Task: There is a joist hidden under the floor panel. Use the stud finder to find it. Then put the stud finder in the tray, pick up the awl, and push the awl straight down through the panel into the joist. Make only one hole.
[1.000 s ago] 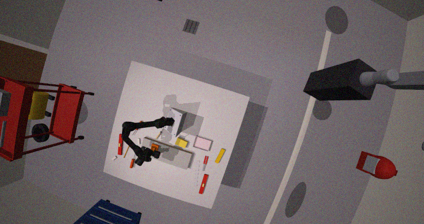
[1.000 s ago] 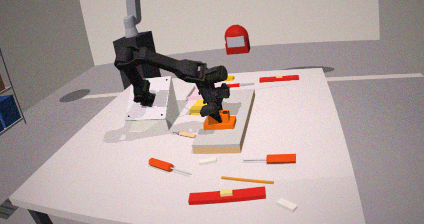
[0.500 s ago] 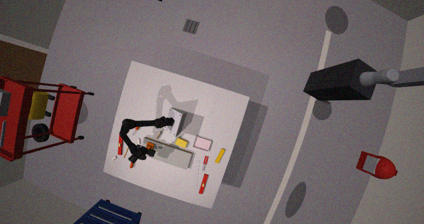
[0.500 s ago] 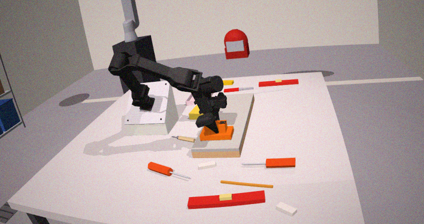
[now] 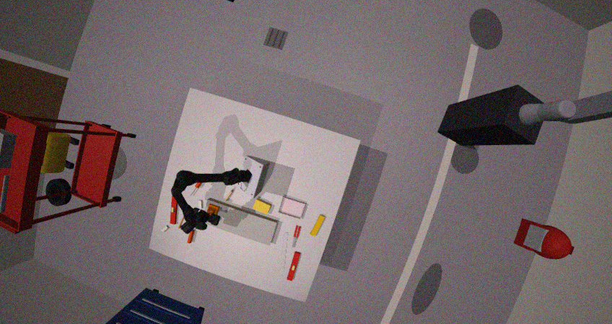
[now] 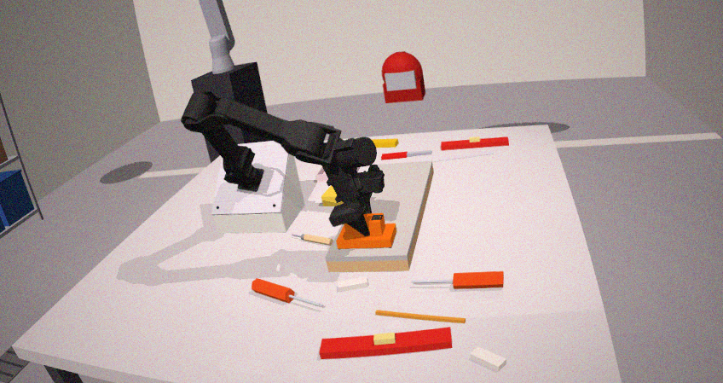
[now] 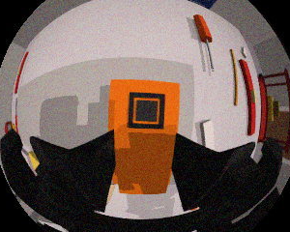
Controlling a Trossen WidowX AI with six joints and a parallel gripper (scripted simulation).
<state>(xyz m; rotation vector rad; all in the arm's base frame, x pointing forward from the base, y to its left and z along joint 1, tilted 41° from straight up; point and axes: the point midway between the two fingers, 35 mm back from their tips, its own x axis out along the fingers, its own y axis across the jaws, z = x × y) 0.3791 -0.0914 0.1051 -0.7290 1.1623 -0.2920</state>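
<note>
My gripper tip is 480 mm to the right of the pink tray, 290 mm past it and 50 mm above it. The rest, counted from my gripper tip: orange rod: 210 mm to the right, 170 mm ahead, 60 mm below; then awl: 200 mm behind, 60 mm below, 50 mm to the left; then stud finder: 20 mm above, 10 mm ahead.
</note>
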